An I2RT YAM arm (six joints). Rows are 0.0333 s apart.
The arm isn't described. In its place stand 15 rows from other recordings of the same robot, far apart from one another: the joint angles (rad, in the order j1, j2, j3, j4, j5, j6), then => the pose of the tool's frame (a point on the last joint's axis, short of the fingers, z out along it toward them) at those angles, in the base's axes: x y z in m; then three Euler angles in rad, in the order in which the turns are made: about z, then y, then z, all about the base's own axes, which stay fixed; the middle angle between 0 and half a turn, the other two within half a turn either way.
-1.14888, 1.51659, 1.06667, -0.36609, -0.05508, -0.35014 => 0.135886 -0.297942 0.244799 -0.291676 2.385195 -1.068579
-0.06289, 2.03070, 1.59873, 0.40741, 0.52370, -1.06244 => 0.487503 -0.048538 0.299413 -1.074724 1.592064 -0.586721
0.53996, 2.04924, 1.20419, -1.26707, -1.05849, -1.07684 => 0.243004 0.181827 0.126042 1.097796 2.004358 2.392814
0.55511, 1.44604, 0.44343, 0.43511, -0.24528, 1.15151 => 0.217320 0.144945 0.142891 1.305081 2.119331 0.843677
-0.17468, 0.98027, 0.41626, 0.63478, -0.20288, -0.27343 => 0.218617 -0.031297 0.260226 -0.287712 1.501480 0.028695
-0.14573, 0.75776, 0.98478, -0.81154, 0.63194, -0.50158 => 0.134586 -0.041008 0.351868 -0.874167 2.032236 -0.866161
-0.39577, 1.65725, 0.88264, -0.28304, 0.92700, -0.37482 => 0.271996 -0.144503 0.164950 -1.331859 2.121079 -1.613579
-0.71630, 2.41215, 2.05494, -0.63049, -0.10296, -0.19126 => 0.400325 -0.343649 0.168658 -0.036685 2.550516 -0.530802
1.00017, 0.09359, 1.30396, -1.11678, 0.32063, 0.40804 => -0.047422 -0.094654 0.398663 0.437614 1.481989 0.678226
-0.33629, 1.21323, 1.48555, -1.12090, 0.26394, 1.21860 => 0.203734 -0.081057 0.403177 0.930701 2.380899 -0.724370
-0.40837, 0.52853, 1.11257, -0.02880, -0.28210, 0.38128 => 0.054656 -0.012851 0.488807 0.210281 1.039895 -0.079676
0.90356, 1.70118, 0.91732, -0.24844, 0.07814, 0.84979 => 0.204130 0.254635 0.150782 0.719856 2.598010 0.752054
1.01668, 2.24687, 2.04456, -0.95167, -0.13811, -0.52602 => 0.249187 0.412019 0.229072 -0.224557 2.703767 1.347394
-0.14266, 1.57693, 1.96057, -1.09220, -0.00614, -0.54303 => 0.306456 -0.043797 0.453517 -0.537768 2.279340 -0.134574
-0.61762, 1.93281, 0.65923, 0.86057, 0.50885, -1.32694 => 0.266224 -0.210378 0.101525 -1.537269 1.928919 -1.164676
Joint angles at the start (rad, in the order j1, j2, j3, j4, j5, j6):
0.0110, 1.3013, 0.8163, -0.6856, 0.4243, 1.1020
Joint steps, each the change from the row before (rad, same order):
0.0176, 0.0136, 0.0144, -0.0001, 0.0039, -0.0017
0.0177, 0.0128, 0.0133, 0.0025, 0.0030, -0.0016
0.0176, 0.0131, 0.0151, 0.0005, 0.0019, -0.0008
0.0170, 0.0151, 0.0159, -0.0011, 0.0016, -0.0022
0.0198, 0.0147, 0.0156, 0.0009, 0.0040, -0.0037
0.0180, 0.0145, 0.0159, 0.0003, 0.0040, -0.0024
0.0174, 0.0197, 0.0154, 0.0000, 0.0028, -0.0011
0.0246, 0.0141, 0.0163, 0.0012, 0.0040, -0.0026
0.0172, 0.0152, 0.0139, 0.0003, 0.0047, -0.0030
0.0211, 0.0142, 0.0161, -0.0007, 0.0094, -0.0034
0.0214, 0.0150, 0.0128, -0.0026, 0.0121, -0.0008
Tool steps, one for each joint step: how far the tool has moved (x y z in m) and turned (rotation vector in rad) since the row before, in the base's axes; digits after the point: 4 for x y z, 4 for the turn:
0.0037, 0.0041, 0.0012, -0.0042, -0.0001, 0.0175
0.0037, 0.0043, 0.0011, -0.0032, -0.0025, 0.0179
0.0037, 0.0045, 0.0014, -0.0019, -0.0023, 0.0175
0.0038, 0.0045, 0.0011, -0.0023, 0.0011, 0.0182
0.0038, 0.0052, 0.0012, -0.0050, -0.0007, 0.0213
0.0037, 0.0049, 0.0012, -0.0044, -0.0012, 0.0184
0.0041, 0.0050, -0.0003, -0.0035, 0.0044, 0.0172
0.0035, 0.0070, 0.0013, -0.0042, -0.0029, 0.0252
0.0032, 0.0051, 0.0003, -0.0057, 0.0014, 0.0178
0.0031, 0.0062, 0.0011, -0.0097, -0.0015, 0.0202
0.0024, 0.0062, -0.0001, -0.0122, 0.0027, 0.0173

